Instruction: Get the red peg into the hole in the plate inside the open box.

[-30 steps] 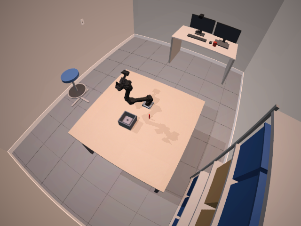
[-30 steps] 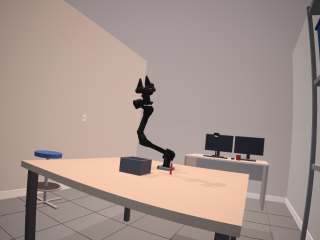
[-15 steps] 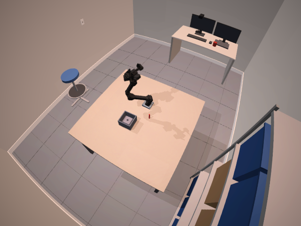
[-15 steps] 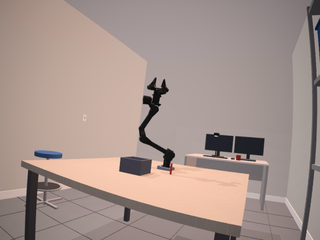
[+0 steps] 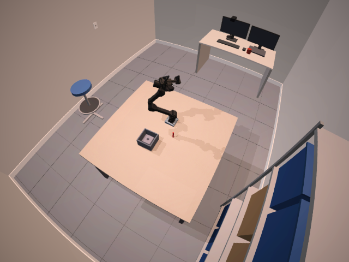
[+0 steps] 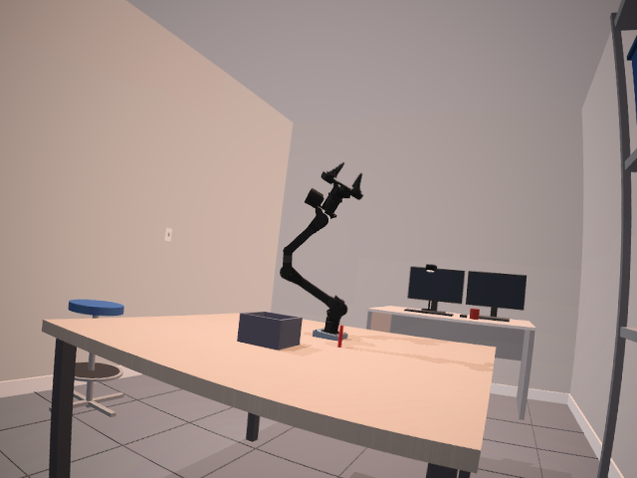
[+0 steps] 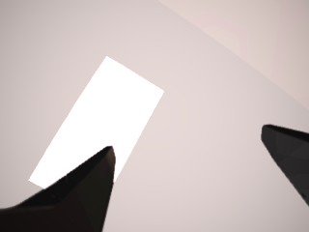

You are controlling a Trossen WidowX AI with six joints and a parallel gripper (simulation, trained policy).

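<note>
Right now the red peg is 10 cm ahead of my gripper tip, 6 cm to the left of it and 66 cm below it. Also, from my gripper tip: dark box 28 cm ahead, 13 cm to the right, 67 cm below; then plate 28 cm ahead, 13 cm to the right, 65 cm below.
</note>
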